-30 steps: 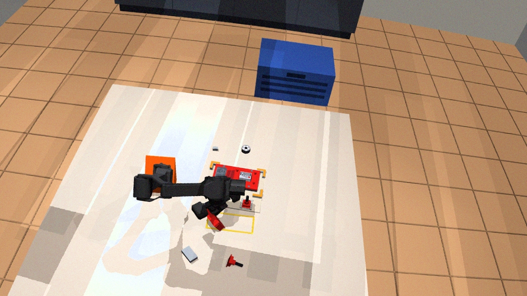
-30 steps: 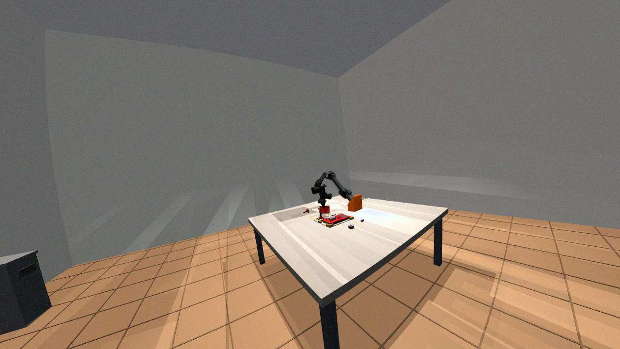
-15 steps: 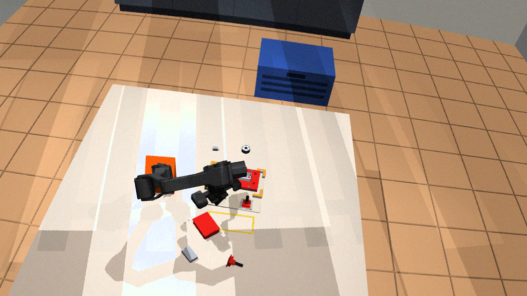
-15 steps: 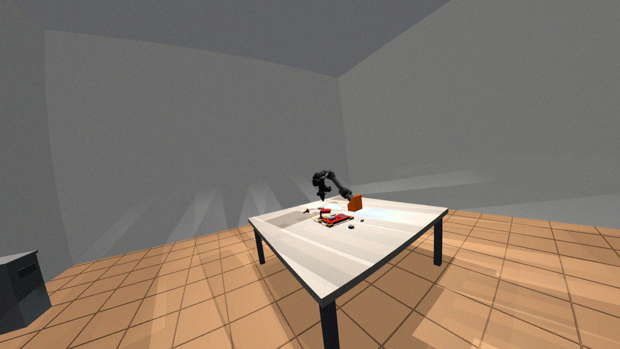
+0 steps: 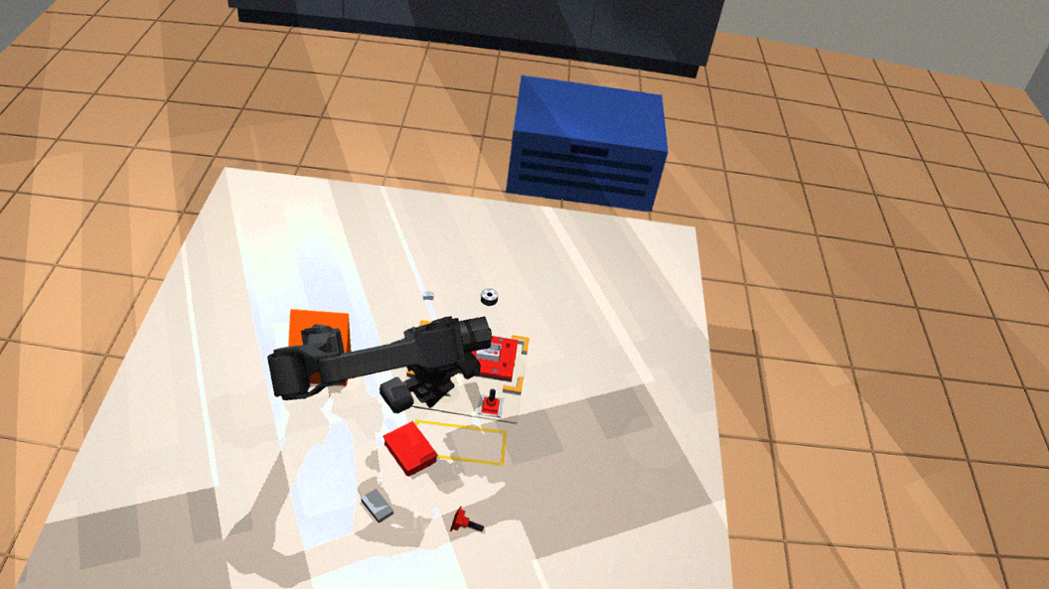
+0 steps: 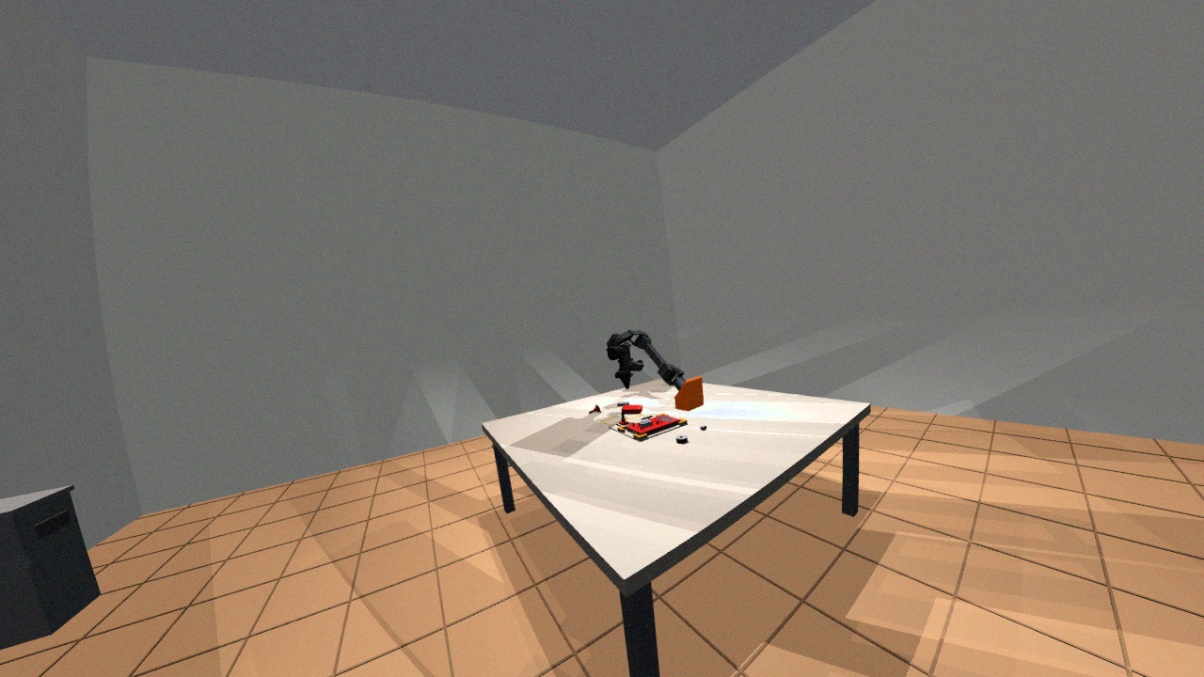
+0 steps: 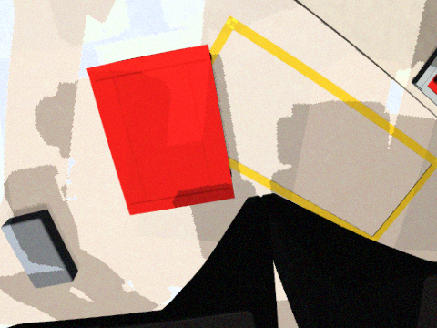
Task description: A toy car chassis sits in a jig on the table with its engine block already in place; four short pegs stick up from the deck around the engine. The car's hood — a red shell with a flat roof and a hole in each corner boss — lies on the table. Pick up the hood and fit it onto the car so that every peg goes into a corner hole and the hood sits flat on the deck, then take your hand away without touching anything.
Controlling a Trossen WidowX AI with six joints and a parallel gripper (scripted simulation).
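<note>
The red hood lies 40 mm behind my gripper tip, 20 mm to the right of it and 110 mm below it.
</note>
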